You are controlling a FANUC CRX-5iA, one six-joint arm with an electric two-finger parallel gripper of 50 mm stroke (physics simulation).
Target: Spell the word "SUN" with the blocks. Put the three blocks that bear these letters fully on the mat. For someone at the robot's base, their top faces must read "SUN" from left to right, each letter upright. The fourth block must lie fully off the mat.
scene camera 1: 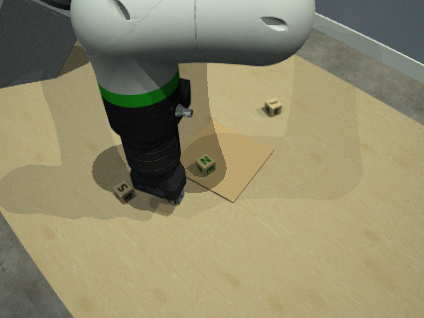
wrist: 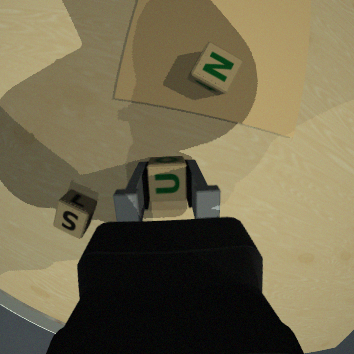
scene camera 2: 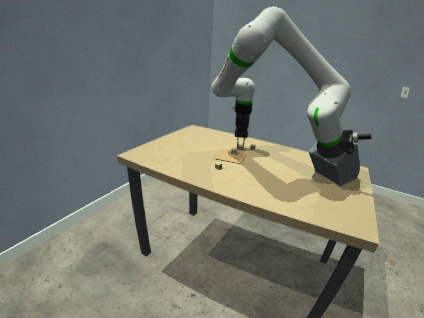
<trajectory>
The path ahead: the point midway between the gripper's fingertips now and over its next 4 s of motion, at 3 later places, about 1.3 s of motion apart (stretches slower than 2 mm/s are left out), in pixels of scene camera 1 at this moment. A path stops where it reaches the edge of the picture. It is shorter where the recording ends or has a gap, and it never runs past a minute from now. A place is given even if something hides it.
My gripper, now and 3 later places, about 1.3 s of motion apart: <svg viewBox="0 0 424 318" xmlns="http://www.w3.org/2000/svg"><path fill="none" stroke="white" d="M171 195L220 139L220 156L170 145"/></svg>
</trajectory>
